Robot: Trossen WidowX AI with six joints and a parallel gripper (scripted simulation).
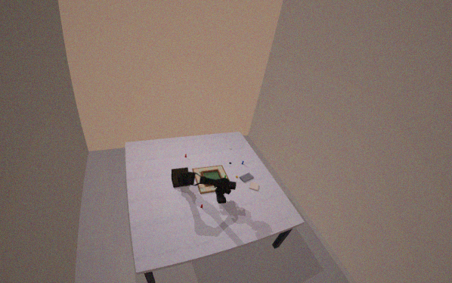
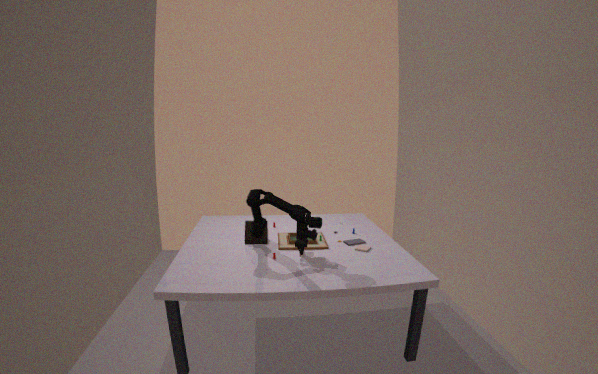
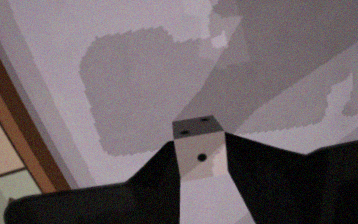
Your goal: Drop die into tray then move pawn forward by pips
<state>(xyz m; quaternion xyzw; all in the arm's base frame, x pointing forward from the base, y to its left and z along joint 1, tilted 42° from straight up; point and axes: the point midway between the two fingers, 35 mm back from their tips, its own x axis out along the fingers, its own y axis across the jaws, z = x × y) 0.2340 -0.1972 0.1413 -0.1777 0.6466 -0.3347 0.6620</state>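
My gripper tip is now 14 cm short of the green pawn, 20 cm to the right of it and 2 cm below it. Also, from my gripper tip: white die right at my gripper tip; green dice tray 3 cm ahead, 23 cm to the left; yellow piece 27 cm ahead, 19 cm to the left, 1 cm below.
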